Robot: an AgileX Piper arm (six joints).
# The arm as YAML. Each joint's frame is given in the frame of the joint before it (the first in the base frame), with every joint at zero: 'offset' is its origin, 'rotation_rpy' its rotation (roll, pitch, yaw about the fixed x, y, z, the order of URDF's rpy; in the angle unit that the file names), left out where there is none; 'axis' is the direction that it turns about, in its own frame. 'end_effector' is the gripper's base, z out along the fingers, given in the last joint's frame.
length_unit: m
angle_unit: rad
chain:
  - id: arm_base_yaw
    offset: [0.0, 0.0, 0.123]
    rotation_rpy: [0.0, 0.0, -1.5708]
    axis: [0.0, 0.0, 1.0]
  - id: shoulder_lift
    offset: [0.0, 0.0, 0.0]
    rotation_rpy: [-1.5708, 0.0, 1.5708]
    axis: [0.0, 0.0, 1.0]
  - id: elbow
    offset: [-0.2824, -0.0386, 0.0]
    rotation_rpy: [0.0, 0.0, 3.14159]
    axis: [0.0, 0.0, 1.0]
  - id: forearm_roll
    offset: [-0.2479, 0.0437, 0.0]
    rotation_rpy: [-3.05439, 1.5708, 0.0]
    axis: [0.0, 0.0, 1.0]
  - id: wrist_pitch
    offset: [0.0, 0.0, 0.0]
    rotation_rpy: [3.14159, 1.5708, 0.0]
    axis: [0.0, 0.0, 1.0]
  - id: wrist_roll
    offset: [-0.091, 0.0, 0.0]
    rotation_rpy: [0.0, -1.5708, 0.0]
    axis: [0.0, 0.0, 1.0]
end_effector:
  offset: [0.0, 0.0, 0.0]
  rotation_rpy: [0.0, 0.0, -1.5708]
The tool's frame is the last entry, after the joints.
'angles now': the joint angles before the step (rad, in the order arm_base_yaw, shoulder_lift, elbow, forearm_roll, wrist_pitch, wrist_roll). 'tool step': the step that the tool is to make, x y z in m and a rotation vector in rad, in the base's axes. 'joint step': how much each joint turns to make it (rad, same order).
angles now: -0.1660, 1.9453, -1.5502, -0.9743, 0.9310, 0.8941
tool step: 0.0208, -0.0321, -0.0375, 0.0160, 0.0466, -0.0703
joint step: -0.0625, 0.1537, -0.1087, 0.0088, 0.0064, -0.0002
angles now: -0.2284, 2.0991, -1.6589, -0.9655, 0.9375, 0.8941
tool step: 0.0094, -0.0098, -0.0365, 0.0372, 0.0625, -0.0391
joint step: -0.0171, 0.1027, -0.0458, 0.0303, 0.0175, -0.0037
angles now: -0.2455, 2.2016, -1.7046, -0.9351, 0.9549, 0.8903
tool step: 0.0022, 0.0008, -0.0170, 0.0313, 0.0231, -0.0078
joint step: 0.0000, 0.0346, -0.0022, 0.0258, -0.0039, 0.0000
